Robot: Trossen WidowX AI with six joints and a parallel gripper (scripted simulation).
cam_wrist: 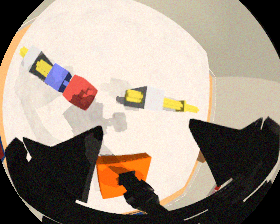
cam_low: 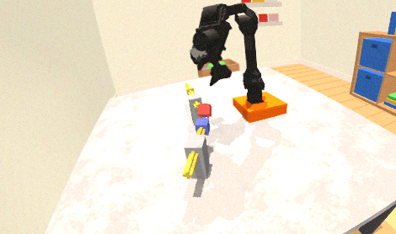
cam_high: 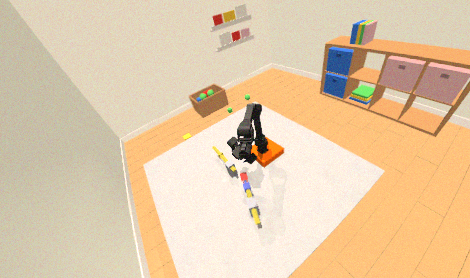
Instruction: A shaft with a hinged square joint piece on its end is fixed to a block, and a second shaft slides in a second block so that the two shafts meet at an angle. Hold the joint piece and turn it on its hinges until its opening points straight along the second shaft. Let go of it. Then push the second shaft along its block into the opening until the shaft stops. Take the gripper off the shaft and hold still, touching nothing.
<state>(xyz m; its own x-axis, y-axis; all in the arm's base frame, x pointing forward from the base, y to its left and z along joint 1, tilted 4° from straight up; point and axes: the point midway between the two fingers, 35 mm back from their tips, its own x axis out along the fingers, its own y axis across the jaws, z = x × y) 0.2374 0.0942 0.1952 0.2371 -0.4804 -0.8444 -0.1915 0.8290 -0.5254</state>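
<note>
Now: gripper tip 10 cm above the red joint piece, 8 cm to the right of it and 3 cm short of it.
</note>
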